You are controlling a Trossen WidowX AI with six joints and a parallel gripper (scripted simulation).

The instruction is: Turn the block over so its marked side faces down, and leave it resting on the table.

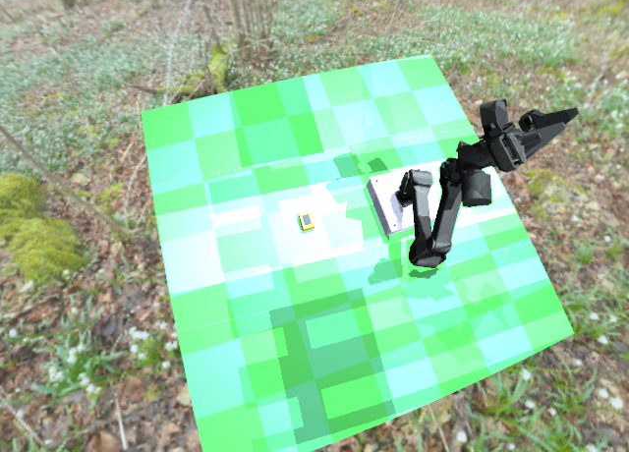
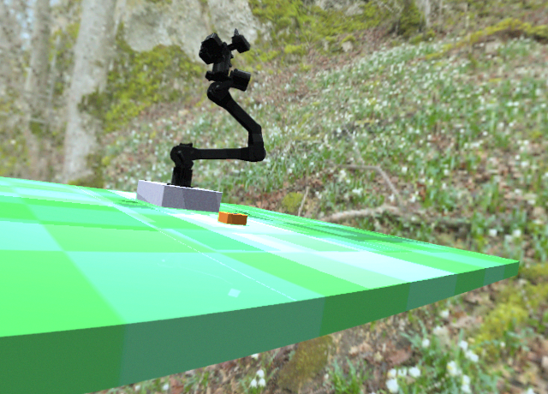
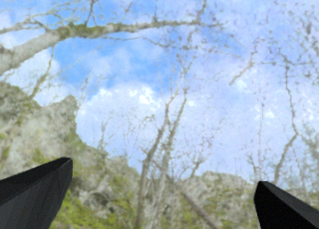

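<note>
The orange block lies 350 mm ahead of my gripper tip, 190 mm to the right of it and 620 mm below it.
</note>
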